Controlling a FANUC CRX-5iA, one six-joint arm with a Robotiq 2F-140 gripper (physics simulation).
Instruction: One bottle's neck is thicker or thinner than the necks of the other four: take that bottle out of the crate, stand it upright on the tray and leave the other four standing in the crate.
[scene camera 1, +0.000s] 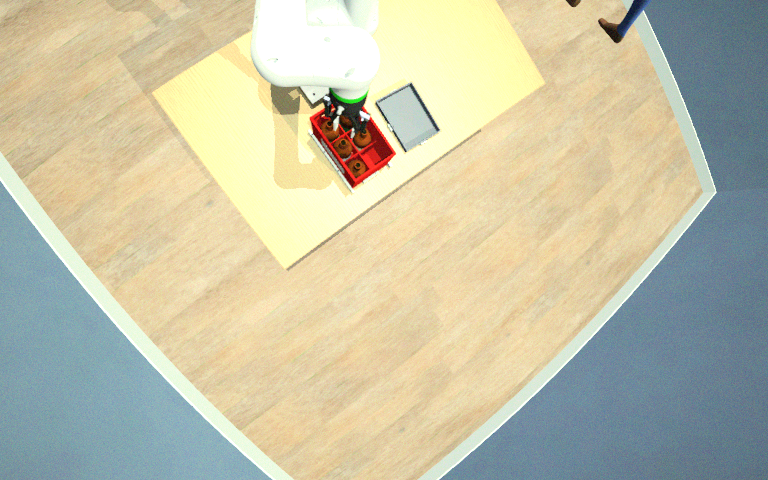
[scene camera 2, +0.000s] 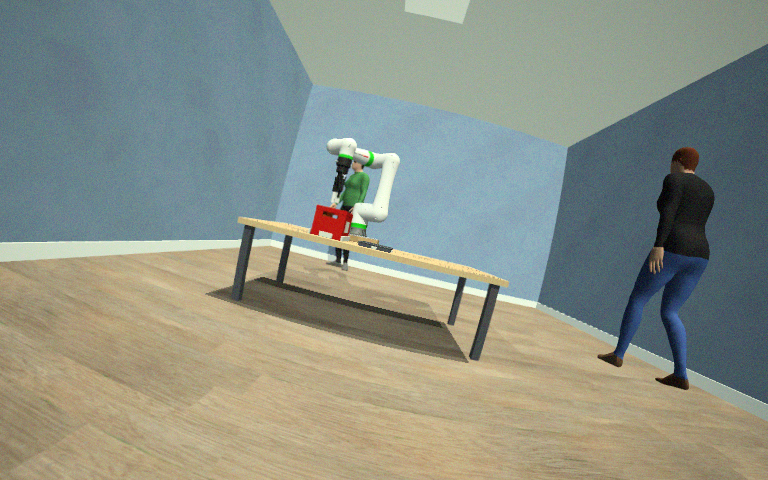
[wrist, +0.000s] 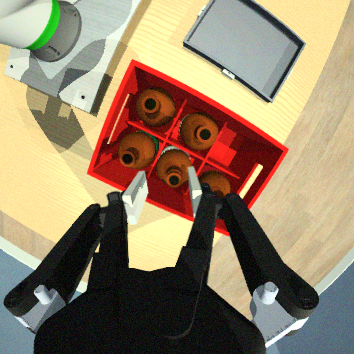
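Pixels of known places: gripper, fingertip midpoint: (scene camera 1: 344, 130) (scene camera 2: 334, 202) (wrist: 166, 179); arm's base at its link origin: (scene camera 2: 356, 235) (wrist: 54, 31).
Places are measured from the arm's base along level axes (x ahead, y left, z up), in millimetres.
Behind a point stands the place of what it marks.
Observation:
A red crate (scene camera 1: 381, 152) {x 490, y -25, z 21 mm} (scene camera 2: 331, 223) {x 539, y -92, z 46 mm} (wrist: 226, 150) {x 508, y -74, z -32 mm} holds one bottle in each of five compartments; the sixth, at a corner on the tray side, is empty. In the wrist view the brown bottle (wrist: 159, 113) {x 330, y -73, z 86 mm} at top left has a neck that looks somewhat thicker. The necks of the other bottles (wrist: 196, 142) {x 409, y -87, z 85 mm}, (wrist: 141, 147) {x 327, y -140, z 85 mm}, (wrist: 172, 165) {x 391, y -142, z 92 mm} look alike; the neck of the bottle (wrist: 212, 182) {x 477, y -139, z 80 mm} at lower right is partly hidden by a finger. My gripper (scene camera 1: 346, 127) {x 383, y -139, z 179 mm} (scene camera 2: 335, 199) {x 383, y -139, z 179 mm} (wrist: 166, 179) {x 383, y -139, z 179 mm} is partly open and empty above the crate. The grey tray (scene camera 1: 406, 116) {x 410, y 183, z -35 mm} (scene camera 2: 374, 246) {x 543, y 183, z -25 mm} (wrist: 245, 45) {x 419, y 175, z -35 mm} holds no bottle.
The robot's base plate (scene camera 1: 312, 95) {x 145, y -123, z 0 mm} (wrist: 95, 60) {x 140, y -30, z 4 mm} lies beside the crate's end. The wooden table (scene camera 1: 254, 226) {x 441, y -619, z -41 mm} (scene camera 2: 430, 262) {x 532, y 517, z -40 mm} (wrist: 165, 30) {x 237, y 110, z -40 mm} carries crate and tray. A person in green (scene camera 2: 356, 186) stands behind the arm, and a person in black (scene camera 2: 685, 215) stands at the right.

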